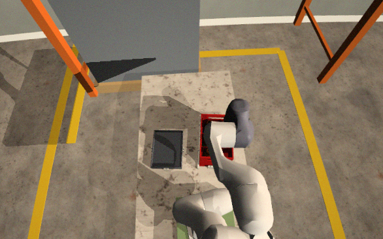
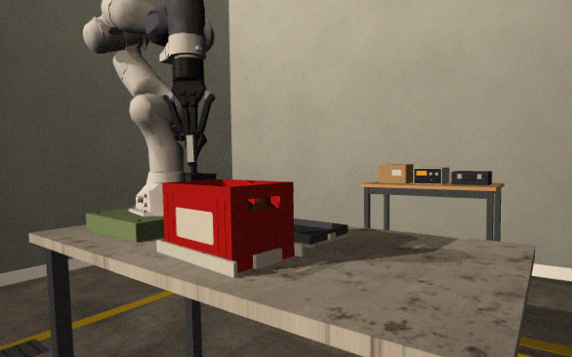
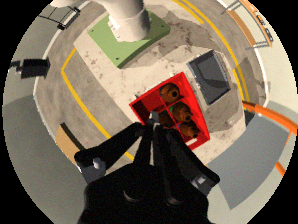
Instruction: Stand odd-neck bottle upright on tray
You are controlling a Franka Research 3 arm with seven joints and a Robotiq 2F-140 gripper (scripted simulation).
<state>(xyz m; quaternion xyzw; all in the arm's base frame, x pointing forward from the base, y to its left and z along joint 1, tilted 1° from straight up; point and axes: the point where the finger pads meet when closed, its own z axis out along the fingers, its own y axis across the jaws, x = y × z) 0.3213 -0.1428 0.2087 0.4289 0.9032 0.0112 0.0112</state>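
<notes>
Right now the brown bottle is 17 cm below my hand, 8 cm ahead of it and 1 cm to the right of it. From my hand the other things lie so: dark tray (33 cm to the left, 25 cm below, 7 cm ahead); then red crate (17 cm below, 8 cm ahead, 3 cm to the left).
</notes>
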